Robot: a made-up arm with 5 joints.
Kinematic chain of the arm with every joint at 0, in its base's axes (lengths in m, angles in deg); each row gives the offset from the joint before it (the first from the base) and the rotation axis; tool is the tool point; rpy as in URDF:
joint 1: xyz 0.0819 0 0.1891 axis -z
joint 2: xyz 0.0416 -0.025 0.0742 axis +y
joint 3: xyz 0.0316 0 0.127 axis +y
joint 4: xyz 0.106 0 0.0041 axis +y
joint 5: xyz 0.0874 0.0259 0 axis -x
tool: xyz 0 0 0 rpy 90 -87.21 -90
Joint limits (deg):
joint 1: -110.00..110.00
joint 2: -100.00..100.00
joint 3: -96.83..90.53
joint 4: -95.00..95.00
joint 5: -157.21..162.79
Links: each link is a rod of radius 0.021 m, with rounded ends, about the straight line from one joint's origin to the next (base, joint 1, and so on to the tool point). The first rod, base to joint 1, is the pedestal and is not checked.
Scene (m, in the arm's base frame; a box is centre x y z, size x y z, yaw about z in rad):
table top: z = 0
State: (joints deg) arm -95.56 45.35 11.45 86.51 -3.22
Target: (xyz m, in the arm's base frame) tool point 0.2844 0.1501 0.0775
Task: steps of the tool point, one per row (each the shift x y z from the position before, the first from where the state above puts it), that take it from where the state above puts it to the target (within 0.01 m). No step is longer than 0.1 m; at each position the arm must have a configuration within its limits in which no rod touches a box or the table.
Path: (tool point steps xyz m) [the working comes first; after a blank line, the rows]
Joints at the target: -36.34 85.34 -36.04 34.73 -3.22
Straight joint move there: clear.

1: 0.0420 0.0270 -0.0347
2: 0.0545 0.0131 -0.0314
3: 0.0612 -0.0062 -0.0268
4: 0.0598 -0.0286 -0.0210

